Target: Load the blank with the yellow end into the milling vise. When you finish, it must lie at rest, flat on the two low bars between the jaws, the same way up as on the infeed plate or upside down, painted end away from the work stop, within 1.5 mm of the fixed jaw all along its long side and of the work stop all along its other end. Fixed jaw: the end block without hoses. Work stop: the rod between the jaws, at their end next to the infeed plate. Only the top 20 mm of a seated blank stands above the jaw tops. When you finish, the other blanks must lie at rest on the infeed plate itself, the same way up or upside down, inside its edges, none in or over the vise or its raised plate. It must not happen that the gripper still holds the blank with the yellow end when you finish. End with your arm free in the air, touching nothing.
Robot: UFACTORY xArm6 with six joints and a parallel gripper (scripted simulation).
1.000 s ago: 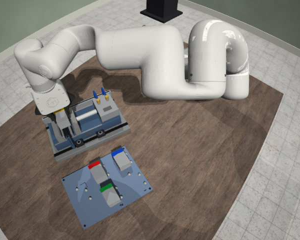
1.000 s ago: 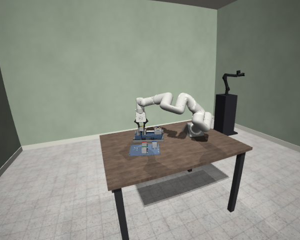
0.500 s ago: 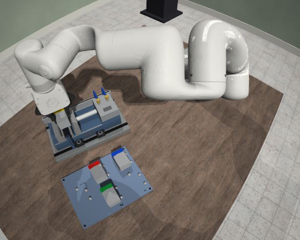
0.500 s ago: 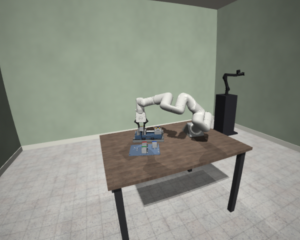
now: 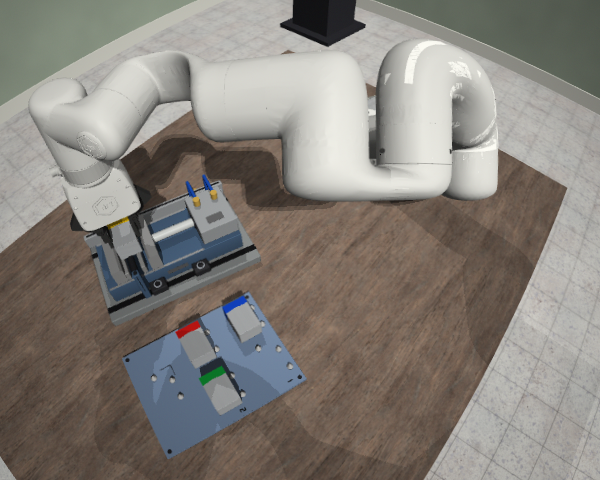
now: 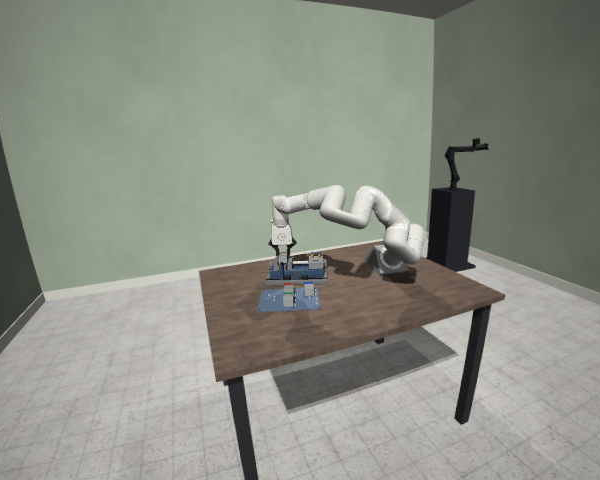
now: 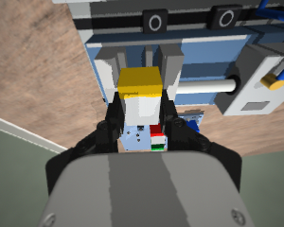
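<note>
My gripper is now 20 mm above the yellow-ended blank. The rest, counted from my hand: screw rod (80 mm behind, 50 mm below, 30 mm to the left); vise (90 mm below, 60 mm behind, 30 mm to the left); black work stop (50 mm to the left, 40 mm below, 20 mm ahead).
</note>
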